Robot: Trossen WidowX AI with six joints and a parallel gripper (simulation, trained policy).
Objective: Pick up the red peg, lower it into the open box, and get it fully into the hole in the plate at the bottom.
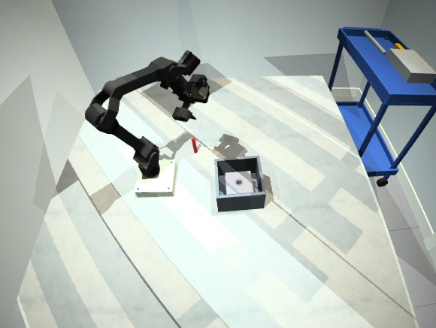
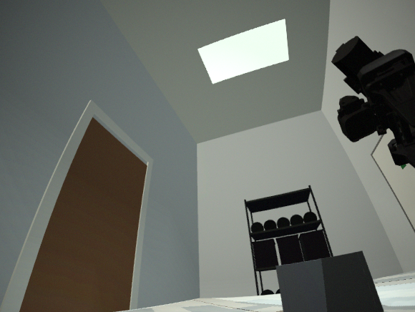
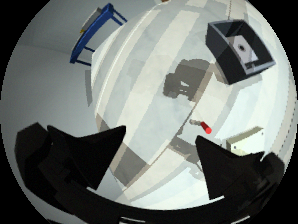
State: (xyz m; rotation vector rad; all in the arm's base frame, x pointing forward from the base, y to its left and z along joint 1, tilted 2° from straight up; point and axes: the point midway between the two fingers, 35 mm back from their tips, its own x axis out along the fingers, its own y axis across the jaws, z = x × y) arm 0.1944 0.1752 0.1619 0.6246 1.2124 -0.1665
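Right now the red peg is 130 mm below my gripper tip, 70 mm to the right of it and 40 mm behind it. Also, from my gripper tip: dark box: 270 mm to the right, 140 mm below, 120 mm ahead; pale plate: 270 mm to the right, 130 mm below, 120 mm ahead.
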